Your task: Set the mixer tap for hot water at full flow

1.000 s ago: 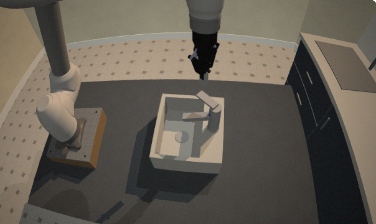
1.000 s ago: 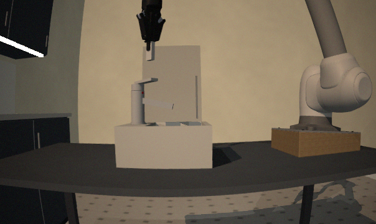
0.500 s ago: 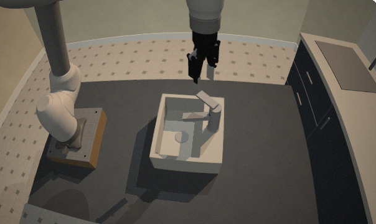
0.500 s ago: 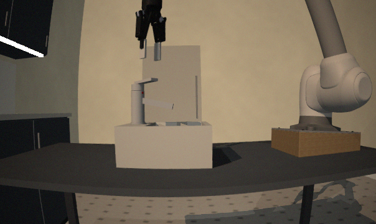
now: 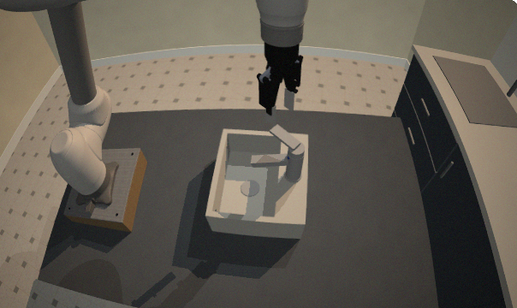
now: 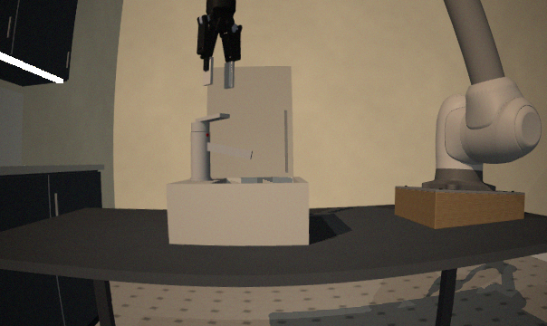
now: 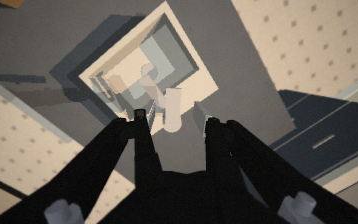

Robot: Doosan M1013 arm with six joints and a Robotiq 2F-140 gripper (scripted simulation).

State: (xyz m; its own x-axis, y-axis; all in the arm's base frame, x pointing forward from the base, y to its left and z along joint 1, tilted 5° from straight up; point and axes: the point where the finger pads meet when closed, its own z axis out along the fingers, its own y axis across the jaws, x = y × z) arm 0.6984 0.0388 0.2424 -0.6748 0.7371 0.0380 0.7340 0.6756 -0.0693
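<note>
Right now the lever is 1 cm ahead of my hand, 2 cm to the right of it and 10 cm below it. Round my hand: white sink 7 cm behind, 3 cm to the right, 34 cm below.
</note>
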